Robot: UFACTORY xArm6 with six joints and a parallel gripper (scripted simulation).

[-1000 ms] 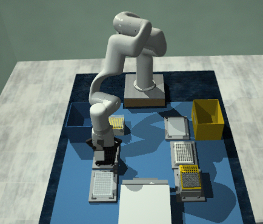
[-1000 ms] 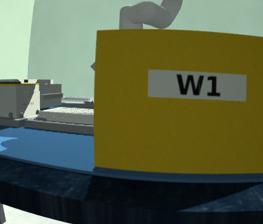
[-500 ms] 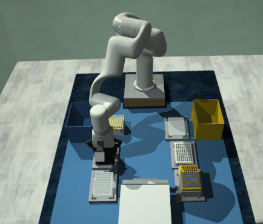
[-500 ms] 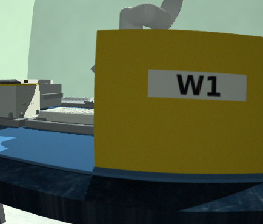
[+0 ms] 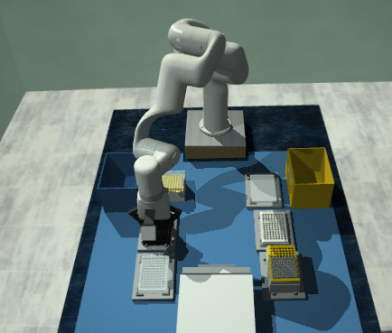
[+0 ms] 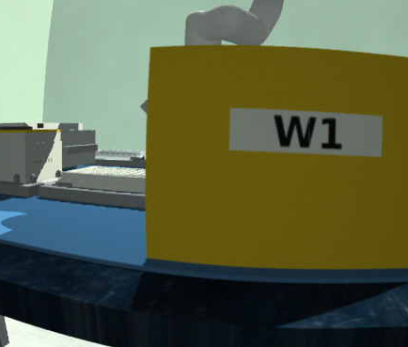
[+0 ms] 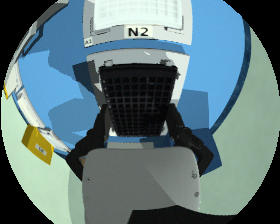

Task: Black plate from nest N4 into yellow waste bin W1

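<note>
Right now my hand is 1 cm above the black plate. From my hand the other things lie so: blue bin (16 cm behind, 15 cm to the right, 1 cm above); clear plate (17 cm ahead, 2 cm to the left, 1 cm below); grey work nest (3 cm below).
</note>
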